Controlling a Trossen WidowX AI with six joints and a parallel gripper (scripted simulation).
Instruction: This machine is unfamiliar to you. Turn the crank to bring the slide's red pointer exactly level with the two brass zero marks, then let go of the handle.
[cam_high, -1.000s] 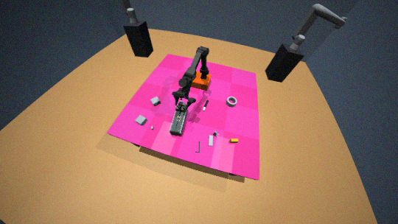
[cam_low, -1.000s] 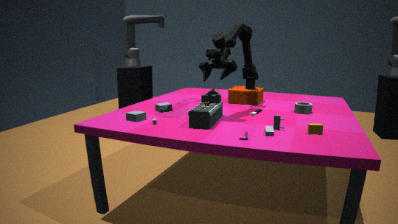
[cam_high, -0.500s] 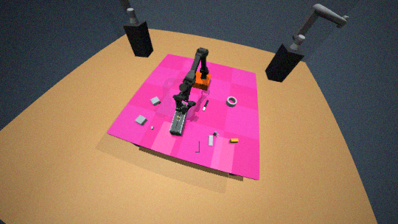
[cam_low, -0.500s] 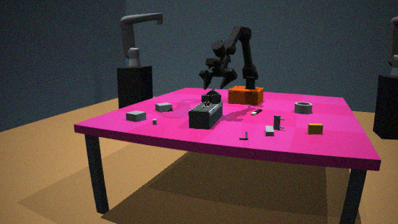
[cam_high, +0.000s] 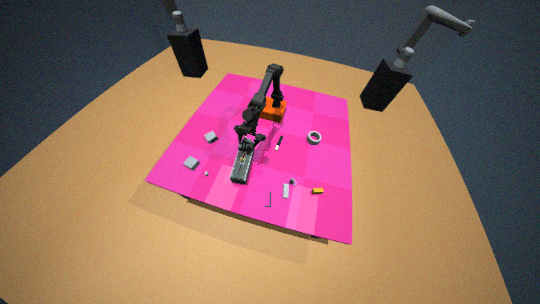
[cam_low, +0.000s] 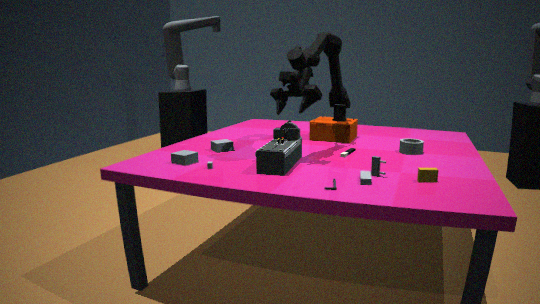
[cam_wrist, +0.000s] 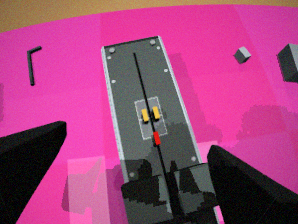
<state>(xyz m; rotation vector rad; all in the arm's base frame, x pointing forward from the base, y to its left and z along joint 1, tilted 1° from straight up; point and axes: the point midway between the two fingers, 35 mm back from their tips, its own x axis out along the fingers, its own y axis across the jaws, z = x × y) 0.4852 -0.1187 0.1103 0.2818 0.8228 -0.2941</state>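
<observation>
My gripper tip is now 14 cm past the dark crank handle, 6 cm above it and 4 cm to the left of it. From my gripper tip the other things lie so: small cube (23 cm to the right, 16 cm below, 14 cm ahead); then black-and-white stick (19 cm to the left, 17 cm behind, 16 cm below); then red pointer (9 cm below, 2 cm to the right, 1 cm ahead).
</observation>
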